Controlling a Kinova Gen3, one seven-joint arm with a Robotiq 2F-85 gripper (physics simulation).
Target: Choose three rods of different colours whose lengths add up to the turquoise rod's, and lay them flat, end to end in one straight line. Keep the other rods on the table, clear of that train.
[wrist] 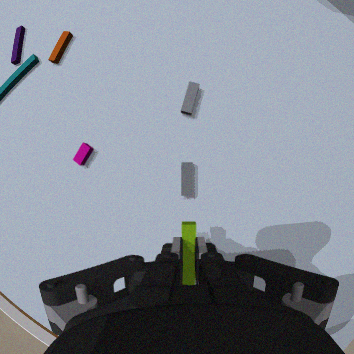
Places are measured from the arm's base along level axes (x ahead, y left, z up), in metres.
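Pixels of known places: gripper, fingertip midpoint: (188,248).
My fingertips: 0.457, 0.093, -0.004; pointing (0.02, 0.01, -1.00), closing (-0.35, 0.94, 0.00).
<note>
Behind a point stands the place of what it marks, as x, y, z.
My gripper (188,248) @[0.457, 0.093, -0.004] is shut on a lime green rod (188,254) @[0.459, 0.093, 0.003], which points straight up the view from between the fingers. A dark grey rod (187,179) @[0.411, 0.076, -0.047] lies beyond its far end, nearly in line, with a gap between them. A lighter grey rod (190,98) @[0.341, 0.054, -0.047] lies farther up, slightly slanted, apart from the dark grey one. A short magenta rod (83,154) @[0.423, -0.026, -0.047] lies at the left. The turquoise rod (19,76) @[0.362, -0.159, -0.053] runs off the left edge, so part of it is hidden. A purple rod (18,45) @[0.321, -0.188, -0.050] and an orange rod (60,47) @[0.319, -0.108, -0.048] lie near its upper end.
The pale table (125,110) @[0.369, -0.003, -0.057] ends in a curved edge at the lower left. Shadows of the arm and gripper fall on the table at the right, beside the gripper. Another dark shadow shows at the upper right corner.
</note>
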